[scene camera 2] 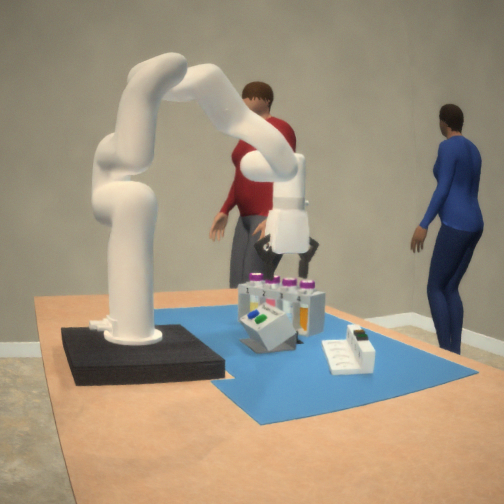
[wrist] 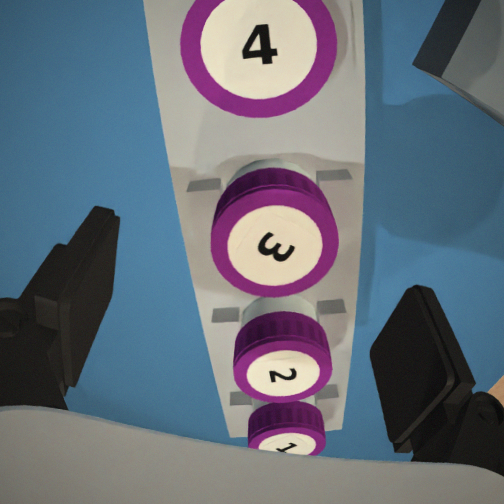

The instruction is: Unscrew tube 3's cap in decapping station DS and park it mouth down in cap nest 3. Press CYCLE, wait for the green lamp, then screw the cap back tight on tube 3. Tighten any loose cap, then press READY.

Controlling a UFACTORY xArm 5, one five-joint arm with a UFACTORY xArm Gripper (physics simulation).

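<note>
The grey decapping station (scene camera 2: 282, 307) stands on the blue mat and holds a row of tubes with purple caps. In the wrist view the caps read 4 (wrist: 258, 50), 3 (wrist: 274, 235), 2 (wrist: 282, 357) and 1 (wrist: 286, 430). All sit on their tubes. Cap 3 also shows in the scene view (scene camera 2: 289, 282). My gripper (scene camera 2: 288, 260) hangs open and empty above the row, its fingers (wrist: 260, 320) spread wide either side of caps 3 and 2, clear of them. The white cap nest block (scene camera 2: 348, 352) lies to the right on the mat.
A slanted button panel (scene camera 2: 265, 327) with a blue button (scene camera 2: 253, 314) and a green button (scene camera 2: 260, 319) leans in front of the station. The arm's black base (scene camera 2: 140, 352) is left. A person in red (scene camera 2: 255, 190) stands behind the table and a person in blue (scene camera 2: 452, 225) at right.
</note>
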